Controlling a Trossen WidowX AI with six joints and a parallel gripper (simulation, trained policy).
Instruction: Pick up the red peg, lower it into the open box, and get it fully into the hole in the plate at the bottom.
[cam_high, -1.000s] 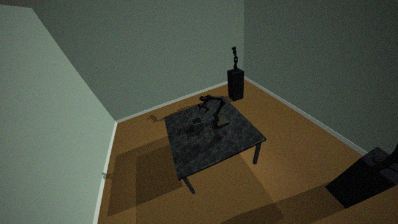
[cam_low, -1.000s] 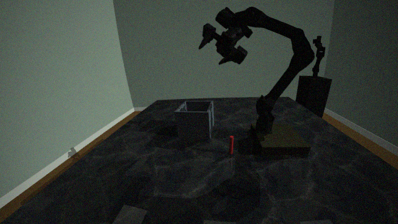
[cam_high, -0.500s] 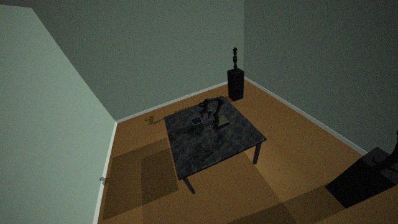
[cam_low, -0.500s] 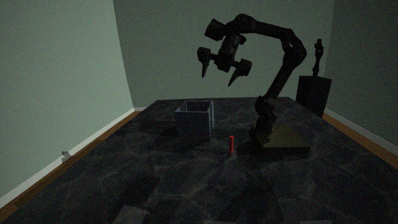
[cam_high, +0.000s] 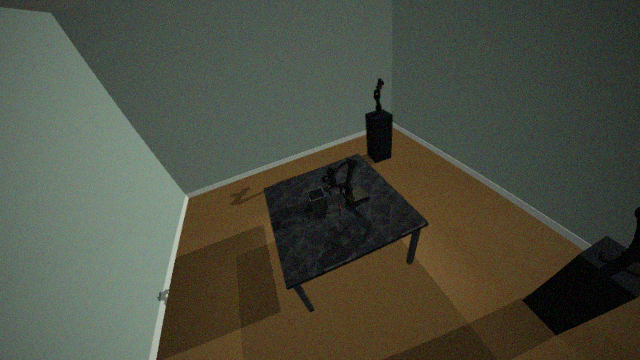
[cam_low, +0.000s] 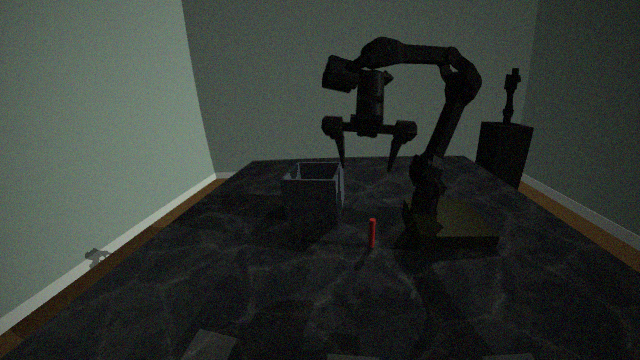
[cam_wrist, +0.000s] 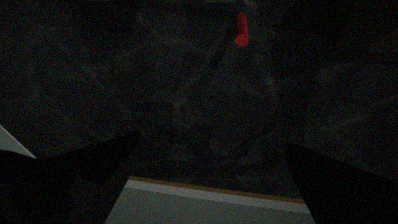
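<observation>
Right now my gripper tip is 20 mm past the red peg, 20 mm to the left of it and 170 mm above it.
</observation>
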